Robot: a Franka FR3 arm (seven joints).
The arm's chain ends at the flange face. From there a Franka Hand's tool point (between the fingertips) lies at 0.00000 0.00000 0.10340 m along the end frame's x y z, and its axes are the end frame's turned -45 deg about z.
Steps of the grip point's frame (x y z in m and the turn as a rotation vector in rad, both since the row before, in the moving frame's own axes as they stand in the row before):
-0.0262, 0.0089, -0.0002, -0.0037, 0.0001, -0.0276
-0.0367, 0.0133, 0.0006, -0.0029, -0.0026, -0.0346
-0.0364, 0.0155, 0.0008, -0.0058, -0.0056, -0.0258
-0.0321, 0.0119, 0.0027, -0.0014, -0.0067, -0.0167
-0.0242, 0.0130, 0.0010, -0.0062, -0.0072, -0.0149
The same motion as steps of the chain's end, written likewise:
-0.0125, 0.0246, -0.0002, -0.0025, 0.0027, -0.0276
-0.0166, 0.0350, 0.0006, -0.0039, 0.0002, -0.0346
-0.0148, 0.0359, 0.0008, -0.0081, 0.0001, -0.0258
-0.0139, 0.0305, 0.0027, -0.0057, -0.0037, -0.0167
-0.0079, 0.0253, 0.0010, -0.0095, -0.0007, -0.0149

